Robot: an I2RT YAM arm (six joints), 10 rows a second.
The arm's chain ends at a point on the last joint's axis. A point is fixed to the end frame.
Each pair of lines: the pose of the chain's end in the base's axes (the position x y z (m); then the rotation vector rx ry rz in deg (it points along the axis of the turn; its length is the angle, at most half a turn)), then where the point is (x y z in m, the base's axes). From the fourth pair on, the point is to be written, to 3 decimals.
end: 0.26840, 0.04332, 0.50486, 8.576, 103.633, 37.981
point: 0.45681 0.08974 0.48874
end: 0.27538, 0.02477, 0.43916, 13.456, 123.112, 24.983
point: 0.45065 0.04616 0.35711
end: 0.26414, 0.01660, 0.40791, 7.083, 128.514, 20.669
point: 0.43188 0.04035 0.31193
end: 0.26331, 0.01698, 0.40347, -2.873, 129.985, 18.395
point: 0.428 0.051 0.305
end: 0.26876, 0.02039, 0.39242, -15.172, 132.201, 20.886
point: 0.422 0.077 0.287
